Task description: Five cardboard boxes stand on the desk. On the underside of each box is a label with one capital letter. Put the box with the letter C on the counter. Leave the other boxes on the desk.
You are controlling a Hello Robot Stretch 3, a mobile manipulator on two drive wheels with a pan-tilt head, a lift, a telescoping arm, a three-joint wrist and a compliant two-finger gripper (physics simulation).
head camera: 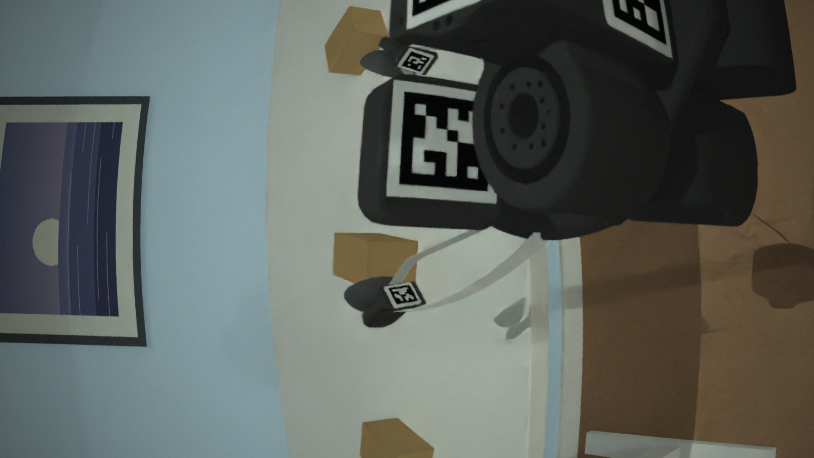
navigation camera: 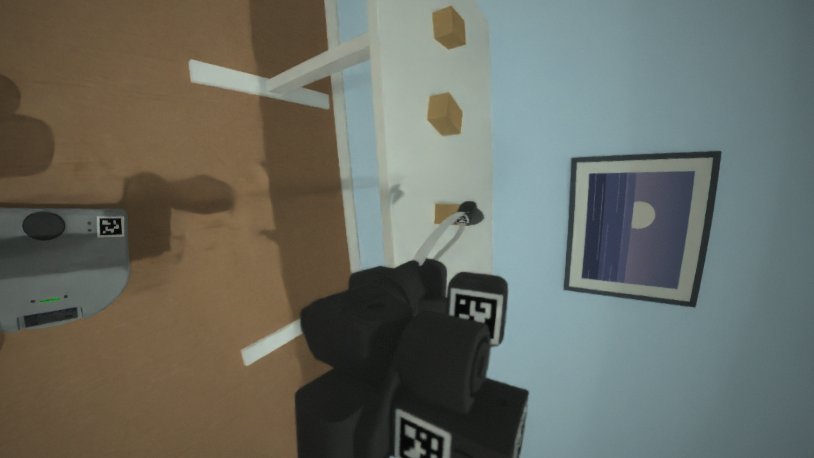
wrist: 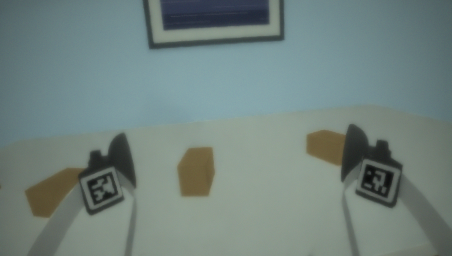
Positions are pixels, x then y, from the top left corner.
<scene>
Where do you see my gripper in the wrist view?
At 236,148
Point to a white desk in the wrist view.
266,188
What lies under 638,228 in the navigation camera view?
A framed picture.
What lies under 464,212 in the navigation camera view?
My gripper.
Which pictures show my gripper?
The head camera view, the navigation camera view and the wrist view: all of them.
</scene>
